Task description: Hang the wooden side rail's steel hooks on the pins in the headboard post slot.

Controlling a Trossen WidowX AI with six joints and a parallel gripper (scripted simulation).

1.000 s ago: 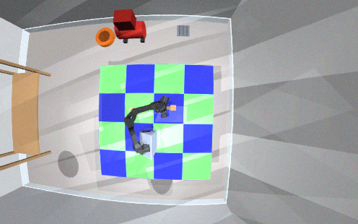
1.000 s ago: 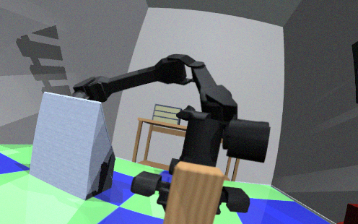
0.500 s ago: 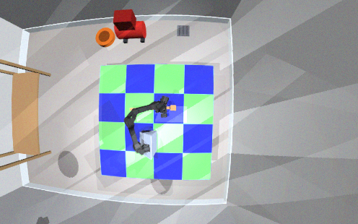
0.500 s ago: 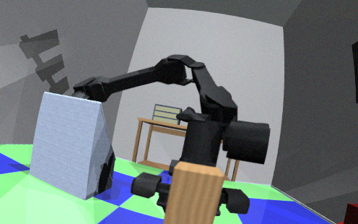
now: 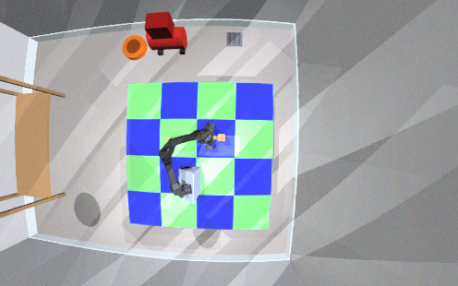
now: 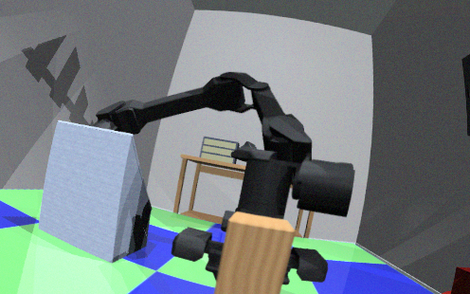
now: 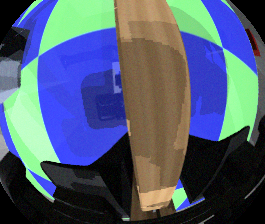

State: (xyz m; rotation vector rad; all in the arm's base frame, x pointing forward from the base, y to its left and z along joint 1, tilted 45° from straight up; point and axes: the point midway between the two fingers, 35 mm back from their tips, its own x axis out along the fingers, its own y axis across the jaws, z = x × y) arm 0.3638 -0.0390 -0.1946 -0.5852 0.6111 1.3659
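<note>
Right now the headboard post is 1 cm behind my gripper tip, 9 cm to the right of it and 5 cm above it.
</note>
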